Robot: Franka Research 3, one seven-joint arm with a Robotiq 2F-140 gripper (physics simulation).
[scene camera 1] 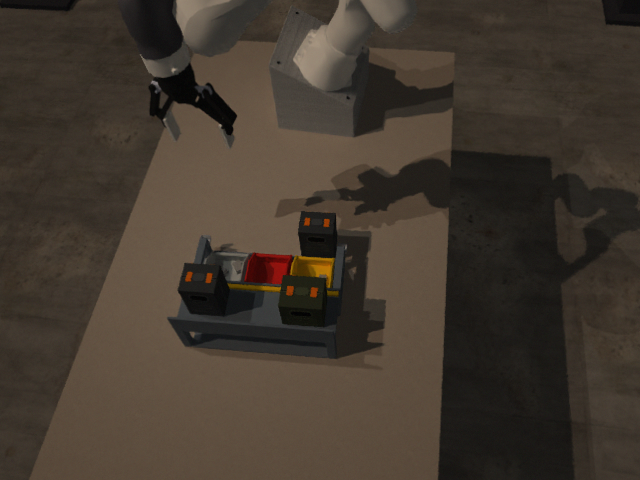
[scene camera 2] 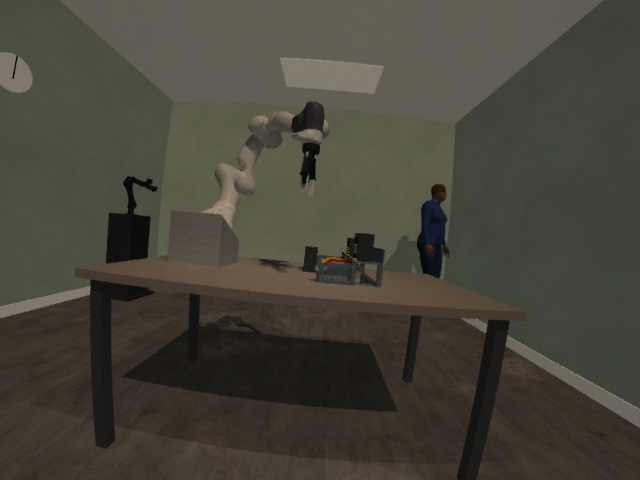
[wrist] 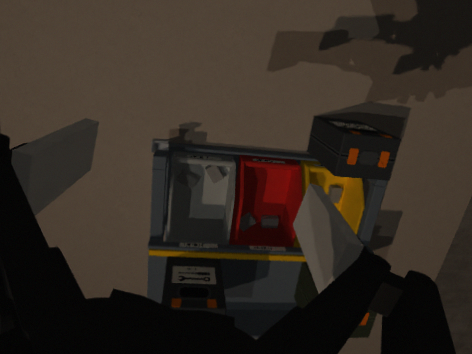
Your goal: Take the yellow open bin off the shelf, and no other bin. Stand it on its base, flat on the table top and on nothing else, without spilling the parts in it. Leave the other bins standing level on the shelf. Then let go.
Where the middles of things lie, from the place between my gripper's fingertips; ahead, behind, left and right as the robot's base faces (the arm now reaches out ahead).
Labels:
My hand is 17 cm short of the grey bin (scene camera 1: 224,259), 3 cm to the right of it and 33 cm above it. From my hand the other things lie so: yellow open bin (scene camera 1: 301,266): 15 cm ahead, 25 cm to the left, 33 cm below; red bin (scene camera 1: 262,268): 16 cm ahead, 14 cm to the left, 33 cm below.

